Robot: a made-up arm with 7 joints.
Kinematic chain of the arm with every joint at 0, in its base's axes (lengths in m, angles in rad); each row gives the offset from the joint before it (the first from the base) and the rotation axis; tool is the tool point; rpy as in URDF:
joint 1: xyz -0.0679 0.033 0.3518 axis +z
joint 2: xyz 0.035 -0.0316 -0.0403 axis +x
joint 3: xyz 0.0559 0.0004 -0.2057 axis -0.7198 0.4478 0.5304
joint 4: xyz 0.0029 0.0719 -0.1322 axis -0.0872 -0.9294 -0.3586
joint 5: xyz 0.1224 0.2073 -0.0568 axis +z
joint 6: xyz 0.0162 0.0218 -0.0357 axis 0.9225 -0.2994 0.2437
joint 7: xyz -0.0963 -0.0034 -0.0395 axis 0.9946 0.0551 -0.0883
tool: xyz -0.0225 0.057 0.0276 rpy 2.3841 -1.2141 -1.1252
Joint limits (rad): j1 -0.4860..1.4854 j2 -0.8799..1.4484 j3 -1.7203..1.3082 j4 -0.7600..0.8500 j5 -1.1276..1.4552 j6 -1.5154..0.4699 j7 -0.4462..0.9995
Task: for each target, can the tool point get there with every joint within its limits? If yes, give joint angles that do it. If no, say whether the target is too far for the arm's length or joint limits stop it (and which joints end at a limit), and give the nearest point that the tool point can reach.
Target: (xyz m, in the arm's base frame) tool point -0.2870 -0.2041 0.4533
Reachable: no: joint limits stop it (at a limit: joint 1, joint 2, joint 4, joint 6) | nearest point -0.4842 -0.1231 0.3581 | short by 0.234 m
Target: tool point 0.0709 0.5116 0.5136
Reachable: yes | joints 0.3528 0.8979 -0.6273 -0.3588 -0.8083 0.1458 0.1756
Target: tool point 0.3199 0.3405 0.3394
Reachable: yes | joints 0.0073 0.6361 -0.6942 0.6631 0.2081 -1.3613 0.4427
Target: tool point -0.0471 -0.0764 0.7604
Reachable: no: joint limits stop it (at a limit: joint 1, joint 2, joint 4, joint 6, joint 7) | nearest point 0.1550 -0.0639 0.6527 | short by 0.229 m
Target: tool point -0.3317 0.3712 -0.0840
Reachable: yes | joints 0.0885 0.5998 0.9523 -0.6368 -0.7007 -0.0335 -0.0992
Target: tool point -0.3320 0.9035 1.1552
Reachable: no: too far | nearest point -0.2168 0.5237 0.6958 | short by 0.607 m
